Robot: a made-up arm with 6 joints.
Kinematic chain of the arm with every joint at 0, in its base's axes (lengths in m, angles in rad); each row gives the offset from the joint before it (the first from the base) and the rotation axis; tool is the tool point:
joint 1: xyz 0 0 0.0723 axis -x
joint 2: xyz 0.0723 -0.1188 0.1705 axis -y
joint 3: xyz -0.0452 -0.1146 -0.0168 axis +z
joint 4: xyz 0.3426 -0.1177 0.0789 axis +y
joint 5: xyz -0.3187 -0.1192 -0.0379 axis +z
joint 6: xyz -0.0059 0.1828 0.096 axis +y
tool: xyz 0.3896 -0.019 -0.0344
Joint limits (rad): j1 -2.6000..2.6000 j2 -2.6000..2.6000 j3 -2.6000..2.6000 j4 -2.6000..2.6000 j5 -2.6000..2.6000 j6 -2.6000..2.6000
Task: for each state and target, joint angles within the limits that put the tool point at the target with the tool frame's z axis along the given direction. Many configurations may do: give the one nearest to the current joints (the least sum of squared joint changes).
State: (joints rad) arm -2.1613 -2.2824 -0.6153 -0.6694 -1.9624 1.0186
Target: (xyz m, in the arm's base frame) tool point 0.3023 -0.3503 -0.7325 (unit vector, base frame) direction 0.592 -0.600 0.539
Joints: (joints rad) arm -2.1685 -2.6000 -1.4213 -0.5310 -2.5201 0.9782
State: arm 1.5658 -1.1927 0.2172 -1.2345 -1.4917 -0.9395
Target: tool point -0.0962 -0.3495 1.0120 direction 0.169 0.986 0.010
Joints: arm 0.8255 -1.8056 -0.5609 -1.6248 -1.8580 -0.1682
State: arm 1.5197 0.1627 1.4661 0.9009 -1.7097 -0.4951
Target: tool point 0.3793 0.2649 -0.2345 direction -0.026 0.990 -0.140
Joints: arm 1.5482 -0.2478 1.9899 0.3478 -1.1382 -0.1973
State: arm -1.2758 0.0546 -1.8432 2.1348 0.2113 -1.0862
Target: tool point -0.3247 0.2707 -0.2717 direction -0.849 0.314 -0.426
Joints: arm -1.8188 0.7424 -2.6000 1.4543 -0.0870 -0.3256
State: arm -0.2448 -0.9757 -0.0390 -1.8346 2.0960 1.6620
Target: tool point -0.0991 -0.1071 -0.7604 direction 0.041 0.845 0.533
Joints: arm -0.7220 -1.3122 -0.1638 -1.7561 1.5718 1.5713
